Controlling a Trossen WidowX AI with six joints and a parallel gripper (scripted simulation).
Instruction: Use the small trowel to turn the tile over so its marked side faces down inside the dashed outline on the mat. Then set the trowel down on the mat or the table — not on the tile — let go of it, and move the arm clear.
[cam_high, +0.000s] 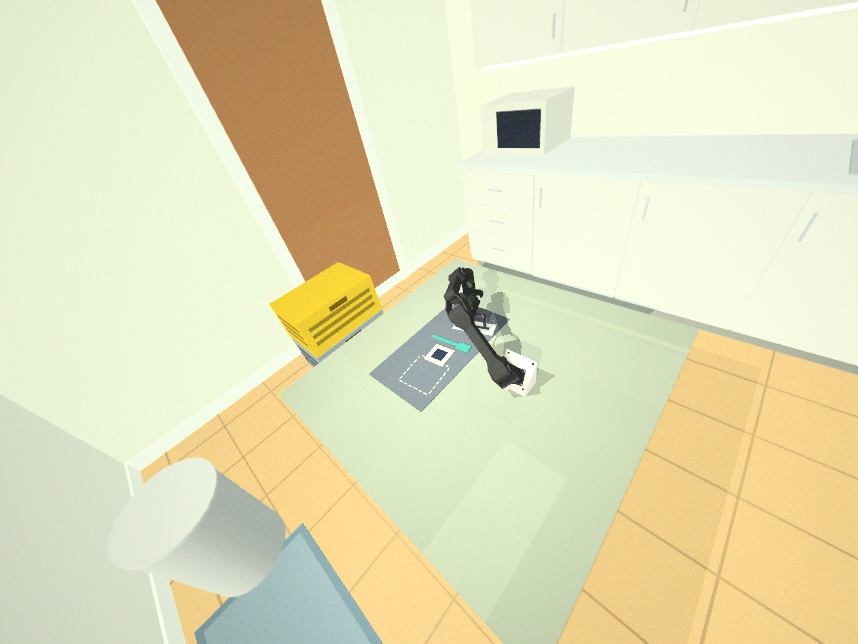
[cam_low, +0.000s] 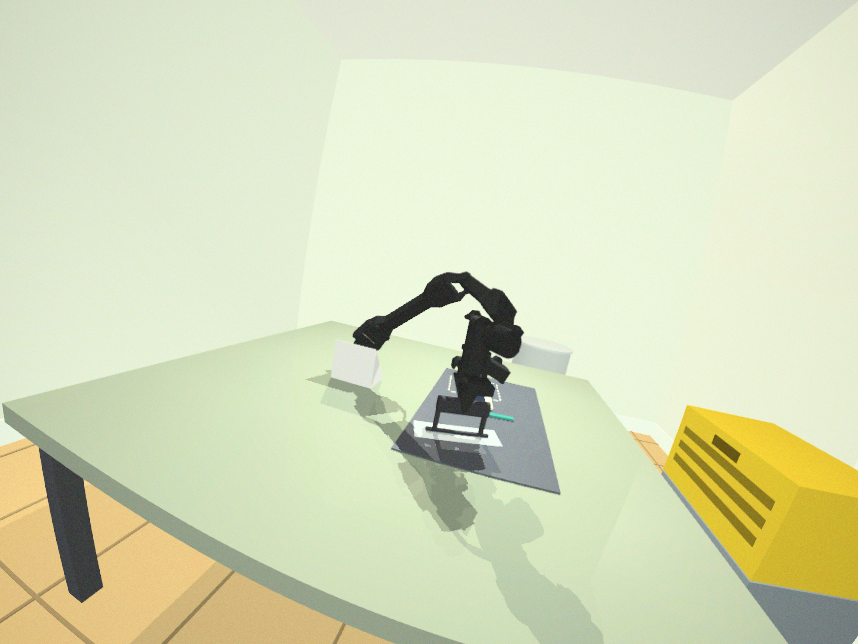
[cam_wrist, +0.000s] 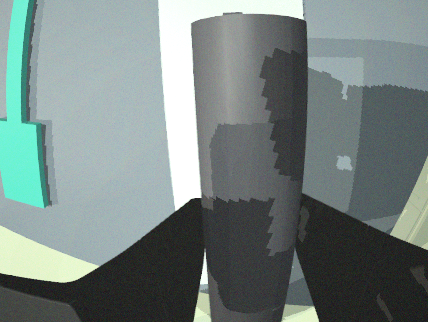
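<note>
My gripper tip is now 140 mm to the right of the teal trowel, 60 mm above it and 20 mm short of it. Also, from my gripper tip: white tile: 230 mm to the left, 60 mm below, 40 mm ahead; then grey mat: 180 mm to the left, 80 mm below, 70 mm ahead.
</note>
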